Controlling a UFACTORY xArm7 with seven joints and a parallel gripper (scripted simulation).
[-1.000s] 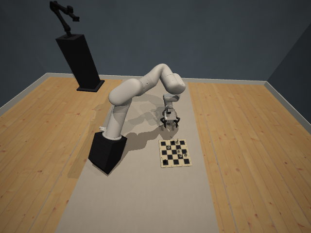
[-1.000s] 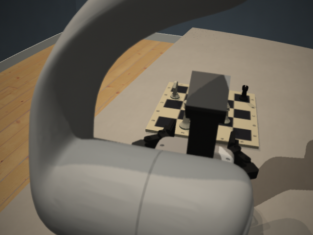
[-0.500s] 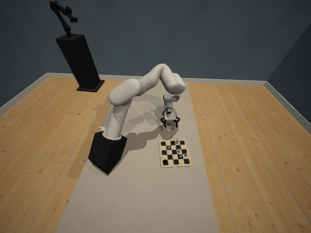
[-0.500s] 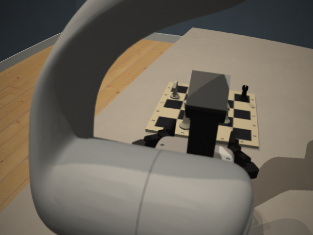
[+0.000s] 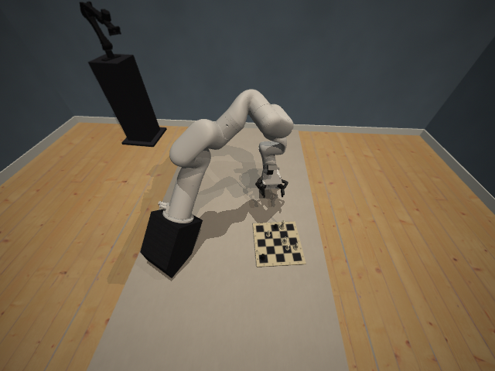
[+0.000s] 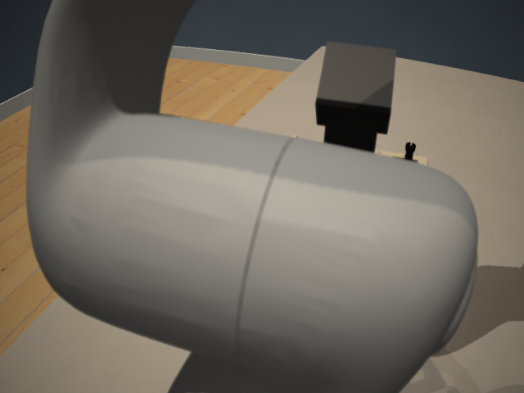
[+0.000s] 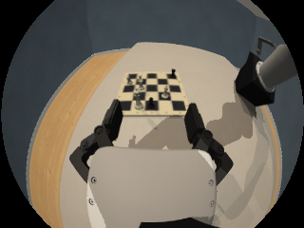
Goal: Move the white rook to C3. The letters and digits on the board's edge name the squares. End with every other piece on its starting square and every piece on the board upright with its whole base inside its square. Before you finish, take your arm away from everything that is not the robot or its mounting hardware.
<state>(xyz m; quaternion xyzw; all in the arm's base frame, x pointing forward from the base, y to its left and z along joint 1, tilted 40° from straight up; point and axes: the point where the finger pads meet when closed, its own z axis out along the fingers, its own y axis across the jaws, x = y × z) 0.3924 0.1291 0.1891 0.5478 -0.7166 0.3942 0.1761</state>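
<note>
Now: hand 7 cm short of the white rook, 19 cm to the left of it and 10 cm above it. Round my hand: black pawn (3 cm ahead, 11 cm to the right, 10 cm below); then tall white piece (6 cm ahead, 11 cm to the right, 9 cm below); then chessboard (4 cm ahead, 19 cm to the right, 12 cm below).
</note>
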